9 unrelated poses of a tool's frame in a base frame.
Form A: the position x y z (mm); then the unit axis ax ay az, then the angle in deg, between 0 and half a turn.
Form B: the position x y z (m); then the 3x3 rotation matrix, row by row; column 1 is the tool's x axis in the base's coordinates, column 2 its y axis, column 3 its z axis. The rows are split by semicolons. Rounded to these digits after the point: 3 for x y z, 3 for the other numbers.
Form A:
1: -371 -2 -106 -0.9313 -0.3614 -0.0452 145.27
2: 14 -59 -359 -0.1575 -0.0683 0.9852 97.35
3: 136 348 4 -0.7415 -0.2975 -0.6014 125.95
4: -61 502 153 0.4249 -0.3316 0.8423 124.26
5: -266 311 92 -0.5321 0.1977 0.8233 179.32
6: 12 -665 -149 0.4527 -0.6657 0.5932 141.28
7: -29 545 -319 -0.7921 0.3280 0.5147 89.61
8: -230 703 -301 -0.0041 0.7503 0.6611 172.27
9: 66 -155 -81 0.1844 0.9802 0.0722 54.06
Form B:
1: -0.371 -0.002 -0.106; 0.758 0.639 -0.129; 0.587 -0.584 0.560; 0.283 -0.501 -0.818
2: 0.014 -0.059 -0.359; -0.100 -0.965 -0.243; 0.989 -0.123 0.080; -0.107 -0.232 0.967
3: 0.136 0.348 0.004; 0.286 0.837 0.467; -0.137 -0.447 0.884; 0.949 -0.316 -0.013
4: -0.061 0.502 0.153; -0.281 -0.916 0.285; 0.476 -0.391 -0.788; 0.833 -0.085 0.546
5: -0.266 0.311 0.092; -0.434 -0.220 -0.874; -0.201 -0.922 0.332; -0.878 0.319 0.356
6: 0.012 -0.665 -0.149; -0.415 -0.908 0.062; -0.165 0.009 -0.986; 0.894 -0.420 -0.154
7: -0.029 0.545 -0.319; 0.630 -0.773 -0.077; 0.257 0.114 0.960; -0.733 -0.624 0.270
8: -0.230 0.703 -0.301; -0.991 -0.095 0.096; 0.083 0.130 0.988; -0.106 0.987 -0.121
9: 0.066 -0.155 -0.081; 0.601 0.016 0.799; 0.133 0.984 -0.120; -0.788 0.179 0.589
